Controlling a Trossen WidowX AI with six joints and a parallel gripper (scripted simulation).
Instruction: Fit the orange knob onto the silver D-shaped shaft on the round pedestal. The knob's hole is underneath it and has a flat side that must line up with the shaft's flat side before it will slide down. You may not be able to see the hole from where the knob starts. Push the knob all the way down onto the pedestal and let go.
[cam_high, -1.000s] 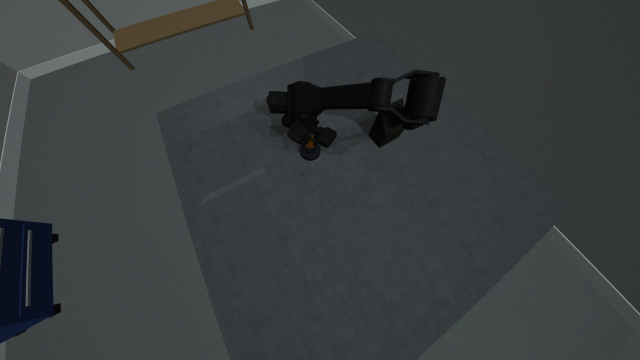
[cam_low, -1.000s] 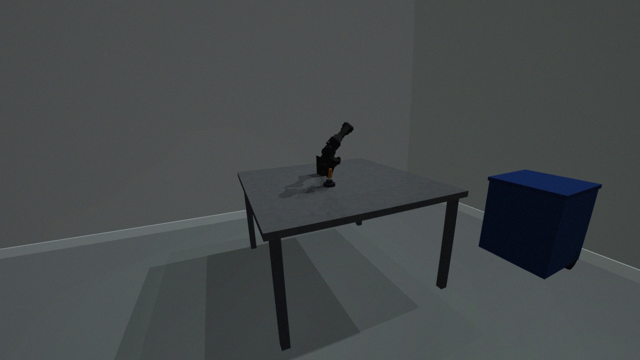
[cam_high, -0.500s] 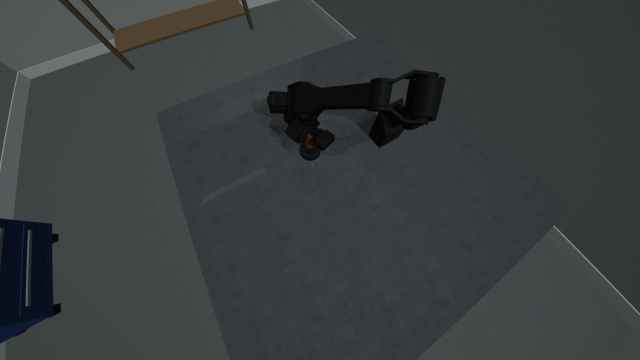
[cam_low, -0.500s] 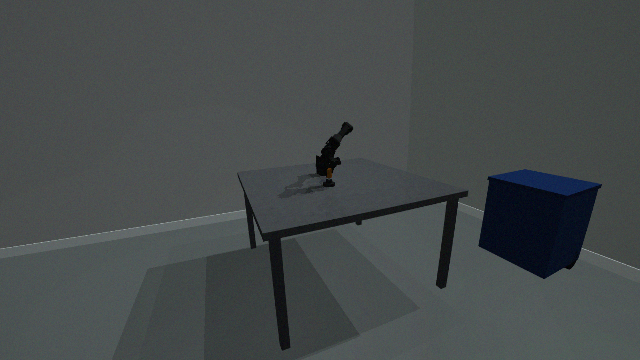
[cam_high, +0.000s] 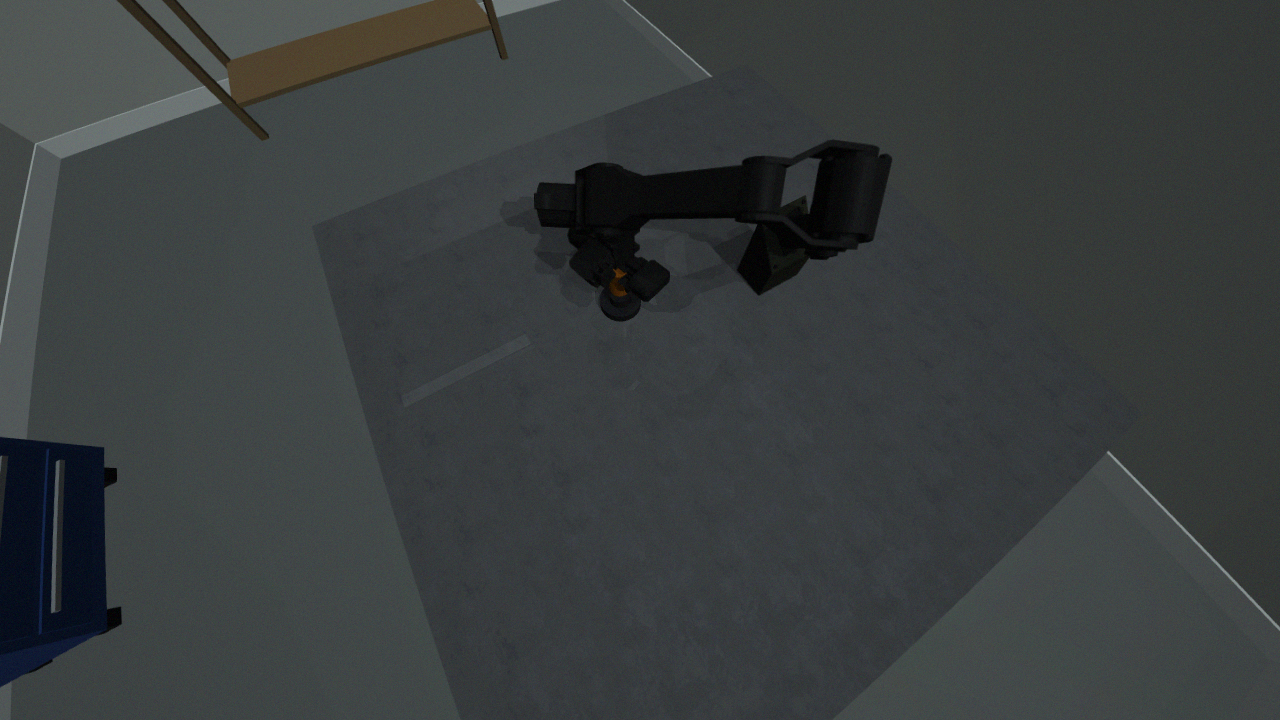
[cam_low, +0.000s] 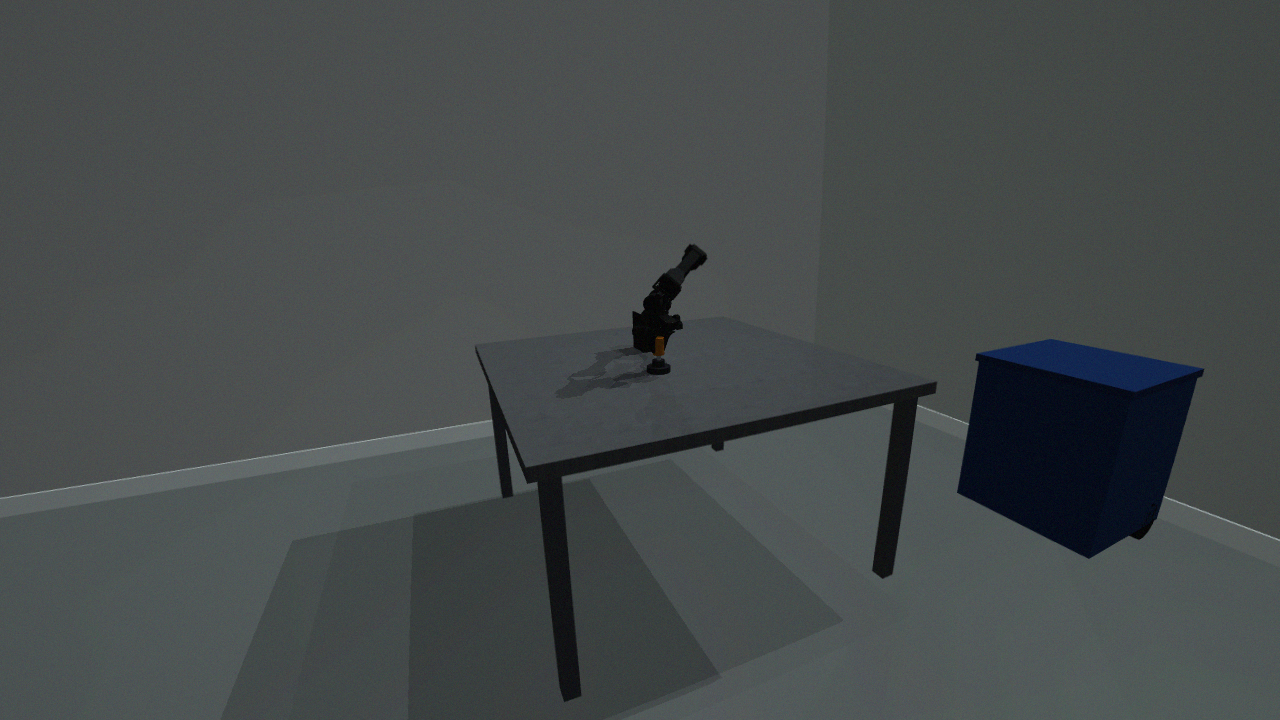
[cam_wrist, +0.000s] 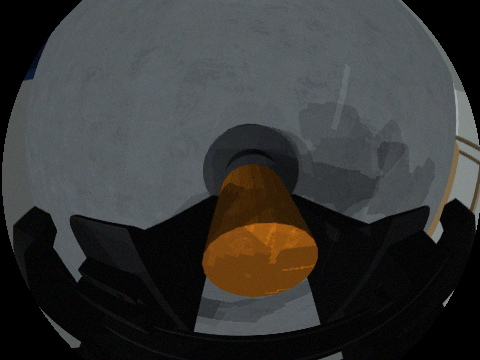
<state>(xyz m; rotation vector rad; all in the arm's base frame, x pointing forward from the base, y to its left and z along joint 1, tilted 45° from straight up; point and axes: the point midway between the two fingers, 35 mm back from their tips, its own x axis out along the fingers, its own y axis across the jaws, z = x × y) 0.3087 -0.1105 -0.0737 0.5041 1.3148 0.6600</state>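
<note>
Now: gripper tip 4 cm below the orange knob. The rest, counted from my gripper tip: pedestal: 4 cm below.
</note>
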